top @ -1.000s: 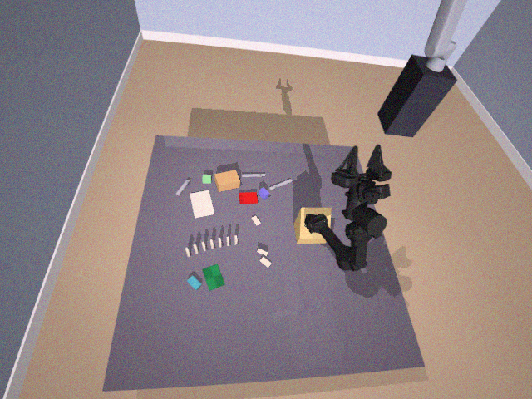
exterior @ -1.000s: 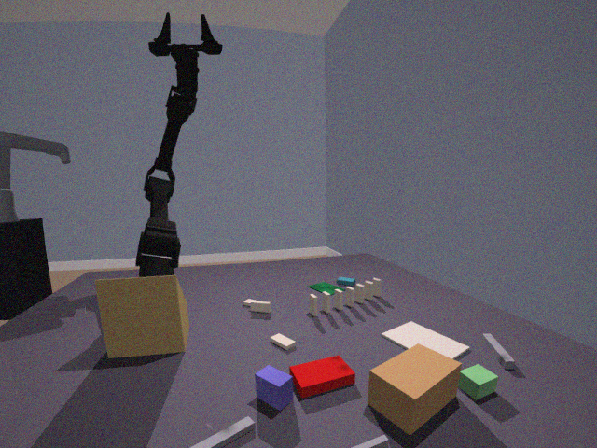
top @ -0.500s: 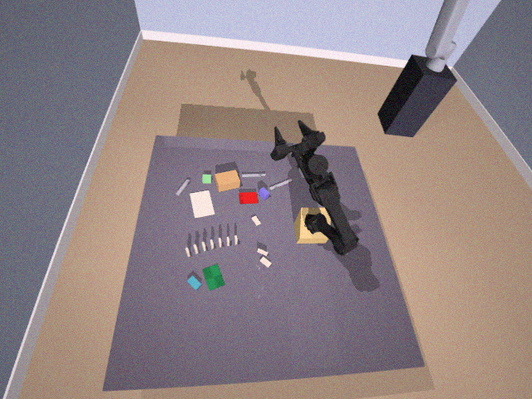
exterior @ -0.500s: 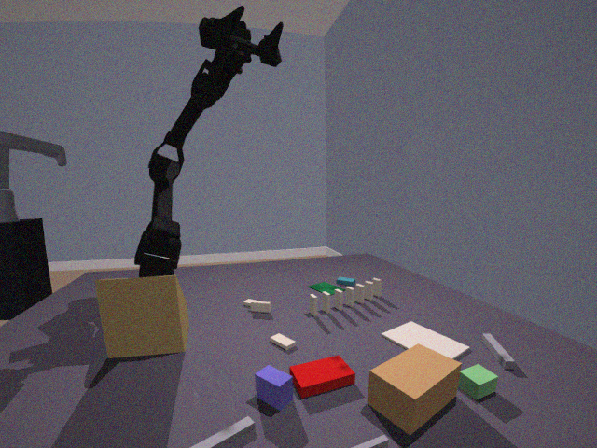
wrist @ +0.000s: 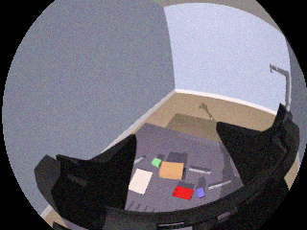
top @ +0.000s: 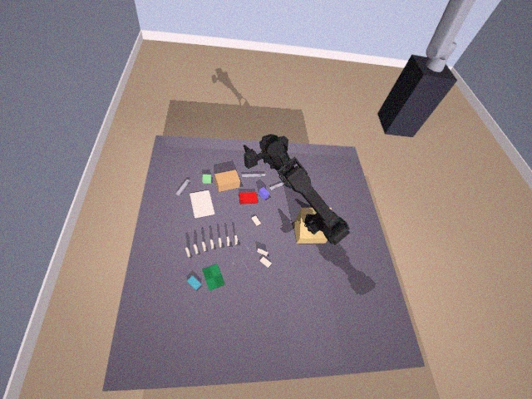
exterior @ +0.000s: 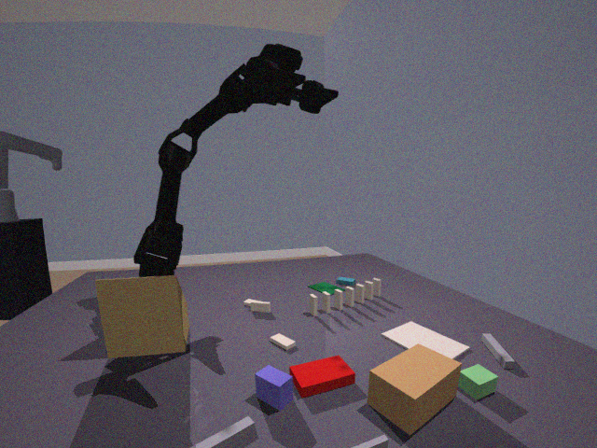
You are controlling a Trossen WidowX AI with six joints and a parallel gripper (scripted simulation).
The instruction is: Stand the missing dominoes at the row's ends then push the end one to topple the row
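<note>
Now: gripper tip 480 mm above the red block, 60 mm to the left of it and 20 mm past it. The rest, counted from my gripper tip: orange box 460 mm below, 150 mm to the right, 100 mm ahead; then white sheet 490 mm below, 220 mm ahead, 10 mm to the right; then purple cube 470 mm below, 110 mm behind, 90 mm to the right.
</note>
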